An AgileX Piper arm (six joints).
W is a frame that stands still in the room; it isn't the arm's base.
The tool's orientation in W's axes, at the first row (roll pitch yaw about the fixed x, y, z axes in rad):
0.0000 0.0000 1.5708
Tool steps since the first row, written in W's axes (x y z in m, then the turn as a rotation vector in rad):
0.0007 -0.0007 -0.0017 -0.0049 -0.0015 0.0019
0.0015 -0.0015 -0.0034 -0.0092 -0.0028 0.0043
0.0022 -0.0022 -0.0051 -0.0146 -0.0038 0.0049
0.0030 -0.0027 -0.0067 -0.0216 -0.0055 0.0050
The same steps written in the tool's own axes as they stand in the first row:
-0.0007 -0.0007 -0.0017 -0.0015 0.0049 0.0019
-0.0015 -0.0015 -0.0034 -0.0028 0.0092 0.0043
-0.0022 -0.0022 -0.0051 -0.0038 0.0146 0.0049
-0.0027 -0.0030 -0.0067 -0.0055 0.0216 0.0050

